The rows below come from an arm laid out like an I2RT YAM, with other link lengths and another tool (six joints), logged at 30 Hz.
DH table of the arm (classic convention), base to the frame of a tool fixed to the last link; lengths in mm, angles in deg. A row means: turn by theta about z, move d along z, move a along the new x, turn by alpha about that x. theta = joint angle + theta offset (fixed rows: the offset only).
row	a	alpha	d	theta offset
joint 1	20.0	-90.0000	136.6	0.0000
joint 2	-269.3	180.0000	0.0	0.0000
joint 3	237.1	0.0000	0.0	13.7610
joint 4	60.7	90.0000	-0.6	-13.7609
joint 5	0.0	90.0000	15.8	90.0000
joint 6	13.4	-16.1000	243.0	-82.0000
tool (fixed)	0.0	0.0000	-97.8	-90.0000
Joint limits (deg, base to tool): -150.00..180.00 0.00..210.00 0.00..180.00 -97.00..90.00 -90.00..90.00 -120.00..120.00
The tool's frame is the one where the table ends.
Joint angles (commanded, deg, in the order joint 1, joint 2, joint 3, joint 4, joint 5, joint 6), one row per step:
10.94, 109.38, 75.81, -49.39, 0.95, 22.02
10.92, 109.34, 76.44, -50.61, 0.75, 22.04
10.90, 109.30, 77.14, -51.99, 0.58, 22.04
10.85, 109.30, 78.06, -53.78, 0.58, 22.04
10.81, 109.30, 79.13, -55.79, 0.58, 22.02
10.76, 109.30, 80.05, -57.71, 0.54, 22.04
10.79, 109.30, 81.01, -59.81, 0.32, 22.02
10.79, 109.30, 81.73, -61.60, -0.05, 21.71
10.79, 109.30, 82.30, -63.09, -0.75, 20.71
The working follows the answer.
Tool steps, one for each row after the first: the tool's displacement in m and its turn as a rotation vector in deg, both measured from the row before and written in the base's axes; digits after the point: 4 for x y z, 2 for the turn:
-0.0013, 0.0001, 0.0024, 0.09, 0.58, -0.02
-0.0015, 0.0000, 0.0026, 0.04, 0.66, 0.00
-0.0019, -0.0007, 0.0032, -0.16, 0.85, -0.05
-0.0020, -0.0006, 0.0038, -0.18, 0.92, -0.02
-0.0025, -0.0007, 0.0033, -0.15, 0.99, -0.07
-0.0032, 0.0002, 0.0035, 0.00, 1.16, 0.06
-0.0034, 0.0005, 0.0027, 0.16, 1.12, 0.32
-0.0035, 0.0016, 0.0023, 0.51, 1.03, 1.00

Tool pose at each row, in the base's axes (x y z in m, rotation vector in deg; rounded; the steps above come from the unrounded poses):
0.3580, 0.0844, 0.1030, 136.54, 95.49, -10.41
0.3567, 0.0845, 0.1054, 136.79, 95.77, -11.05
0.3551, 0.0845, 0.1081, 137.02, 96.08, -11.83
0.3533, 0.0839, 0.1113, 137.19, 96.30, -13.02
0.3512, 0.0832, 0.1151, 137.34, 96.59, -14.30
0.3487, 0.0825, 0.1184, 137.56, 96.85, -15.66
0.3455, 0.0827, 0.1219, 137.81, 97.41, -17.10
0.3421, 0.0832, 0.1246, 137.90, 98.33, -18.34
0.3386, 0.0848, 0.1270, 137.56, 100.21, -19.09

